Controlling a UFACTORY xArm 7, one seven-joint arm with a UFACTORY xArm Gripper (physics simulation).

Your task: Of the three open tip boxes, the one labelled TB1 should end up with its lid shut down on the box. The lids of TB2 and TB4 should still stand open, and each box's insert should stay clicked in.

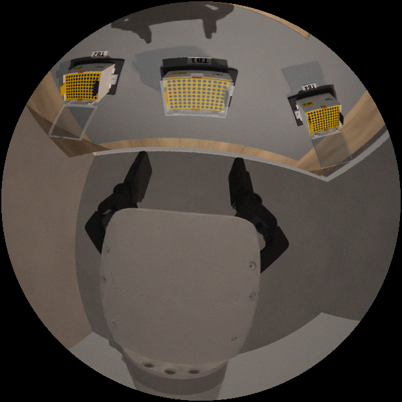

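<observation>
The box labelled TB1 point(172, 75) stands at the top middle. Its clear lid point(197, 114) lies over the yellow insert point(196, 95) and looks shut; the catch is too small to judge. The box TB2 point(107, 85) stands at the upper left, its clear lid point(74, 121) open and its yellow insert point(81, 86) seated in the box. The box TB4 point(320, 101) stands at the right, its clear lid point(332, 150) open and its yellow insert point(324, 120) seated in the box. My gripper point(189, 162) is open and empty, apart from all three boxes.
Dark holders sit under the boxes, with label plates for TB2 point(99, 54), TB1 point(199, 60) and TB4 point(309, 87). The grey table top point(260, 95) has a wooden edge point(200, 144) between the boxes and my gripper. An arm shadow falls at the top.
</observation>
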